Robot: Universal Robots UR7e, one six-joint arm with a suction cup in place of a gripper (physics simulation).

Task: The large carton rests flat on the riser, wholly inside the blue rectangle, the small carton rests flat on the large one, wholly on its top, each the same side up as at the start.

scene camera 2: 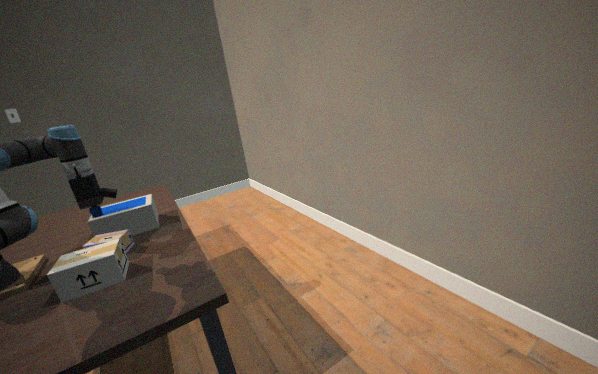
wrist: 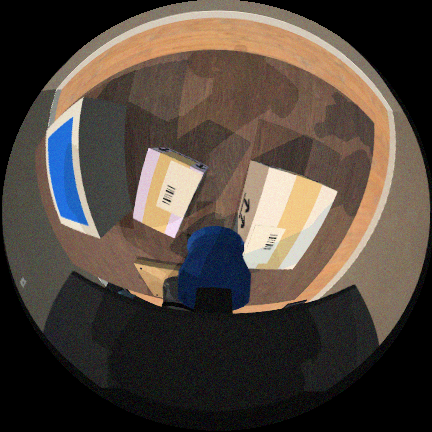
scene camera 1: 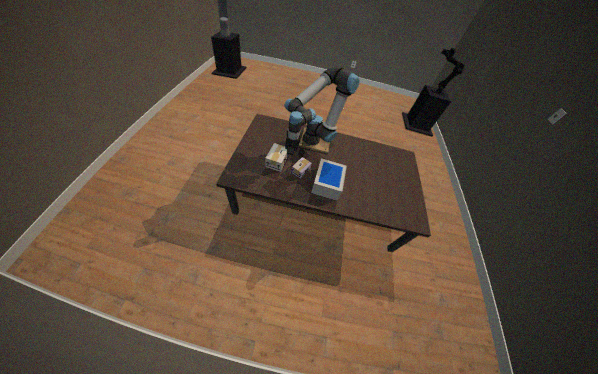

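Observation:
The large carton [scene camera 1: 276,157] [scene camera 2: 90,275] [wrist: 300,210], white with a tan tape band and arrows on its sides, stands flat on the table. The small carton [scene camera 1: 301,168] [scene camera 2: 128,241] [wrist: 167,197], pale lilac with a tan band, stands flat between it and the riser. The riser [scene camera 1: 327,191] [scene camera 2: 130,223] [wrist: 102,165] is a grey-white block, with the blue rectangle [scene camera 1: 332,174] [scene camera 2: 125,205] [wrist: 65,175] bare on its top. My gripper [scene camera 1: 290,152] [scene camera 2: 96,212] [wrist: 216,237], a blue suction cup, holds no carton. It hangs above table height, behind the cartons in the first scene view.
The dark table [scene camera 1: 385,185] [scene camera 2: 165,255] [wrist: 225,95] carries everything. A wooden board [scene camera 1: 320,147] [scene camera 2: 34,270] [wrist: 152,277] lies by the arm's base. Two black pedestals [scene camera 1: 227,54] [scene camera 1: 426,109] stand on the floor beyond the table.

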